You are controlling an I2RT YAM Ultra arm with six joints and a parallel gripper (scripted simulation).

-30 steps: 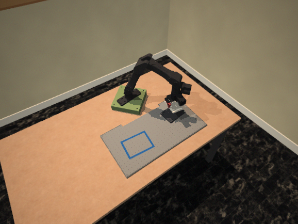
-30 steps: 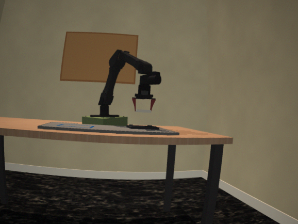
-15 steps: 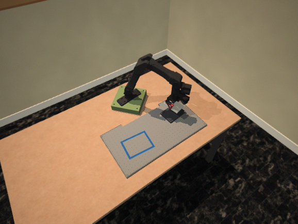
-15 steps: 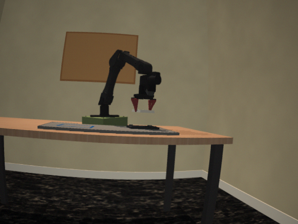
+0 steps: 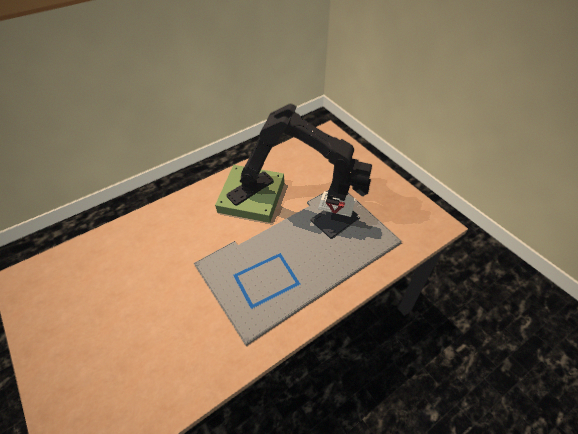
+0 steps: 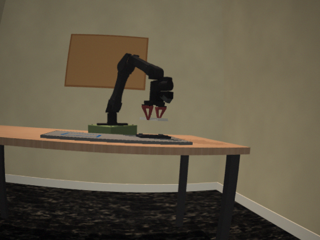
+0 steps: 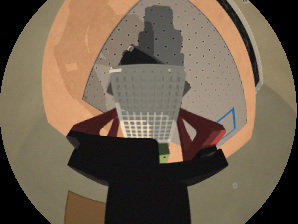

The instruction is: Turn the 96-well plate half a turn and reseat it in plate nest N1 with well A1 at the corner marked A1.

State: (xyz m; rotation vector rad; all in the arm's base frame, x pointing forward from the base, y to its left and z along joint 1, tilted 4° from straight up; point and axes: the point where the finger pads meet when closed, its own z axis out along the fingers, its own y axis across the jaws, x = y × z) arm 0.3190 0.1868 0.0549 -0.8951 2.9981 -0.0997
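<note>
The white 96-well plate is right at my hand. Round my hand: black plate nest N1: 90 mm below.
</note>
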